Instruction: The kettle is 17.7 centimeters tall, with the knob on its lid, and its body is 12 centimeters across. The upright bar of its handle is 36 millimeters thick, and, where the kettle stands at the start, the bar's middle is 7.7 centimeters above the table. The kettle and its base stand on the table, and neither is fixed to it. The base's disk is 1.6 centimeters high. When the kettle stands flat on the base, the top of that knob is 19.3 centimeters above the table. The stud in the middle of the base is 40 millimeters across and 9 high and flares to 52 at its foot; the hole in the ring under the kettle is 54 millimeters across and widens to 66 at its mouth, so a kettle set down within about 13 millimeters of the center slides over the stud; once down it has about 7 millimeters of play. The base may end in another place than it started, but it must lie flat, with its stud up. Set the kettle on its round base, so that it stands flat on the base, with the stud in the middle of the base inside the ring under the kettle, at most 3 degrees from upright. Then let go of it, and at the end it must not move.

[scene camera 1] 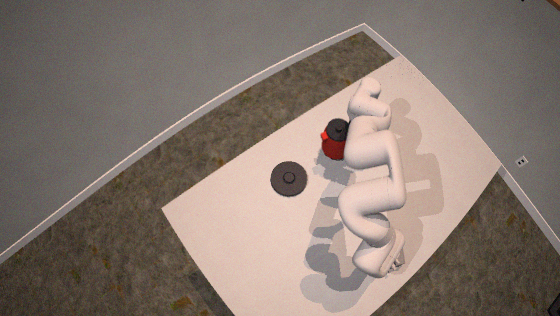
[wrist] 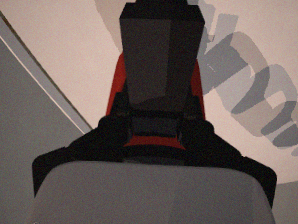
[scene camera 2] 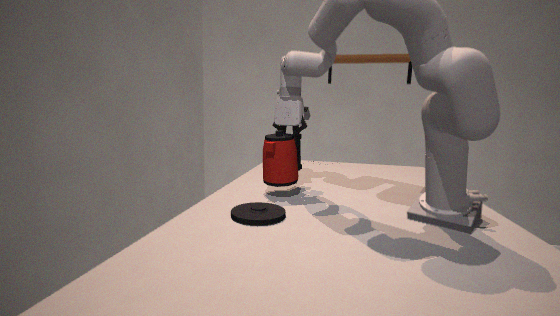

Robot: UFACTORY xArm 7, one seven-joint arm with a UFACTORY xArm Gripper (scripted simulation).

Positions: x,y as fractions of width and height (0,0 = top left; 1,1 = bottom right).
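Red kettle (scene camera 2: 0.50,0.50) and round black base (scene camera 2: 0.46,0.68): their marked spots are 0.23 m apart. The base is 0.81 m from the lens; the kettle is 0.96 m from the lens.
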